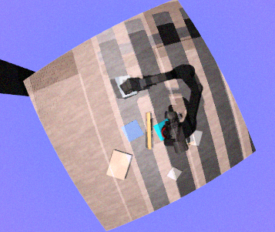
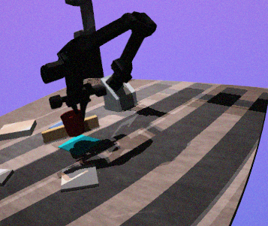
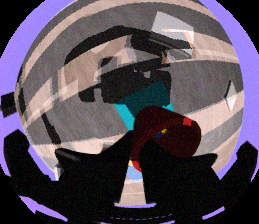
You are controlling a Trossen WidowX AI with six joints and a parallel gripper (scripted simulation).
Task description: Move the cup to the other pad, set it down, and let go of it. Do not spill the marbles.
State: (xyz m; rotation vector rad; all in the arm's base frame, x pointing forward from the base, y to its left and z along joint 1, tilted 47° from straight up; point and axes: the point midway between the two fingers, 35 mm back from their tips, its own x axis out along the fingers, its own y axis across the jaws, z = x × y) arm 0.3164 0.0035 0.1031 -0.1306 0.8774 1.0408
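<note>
Now: the teal pad 20 mm ahead of my gripper tip, 20 mm to the right of it and 90 mm below it. Round my gripper tip: dark red cup: 20 mm ahead, 20 mm to the right; then light blue pad: 90 mm behind, 190 mm to the right, 90 mm below; then wooden bar: 30 mm behind, 110 mm to the right, 70 mm below.
</note>
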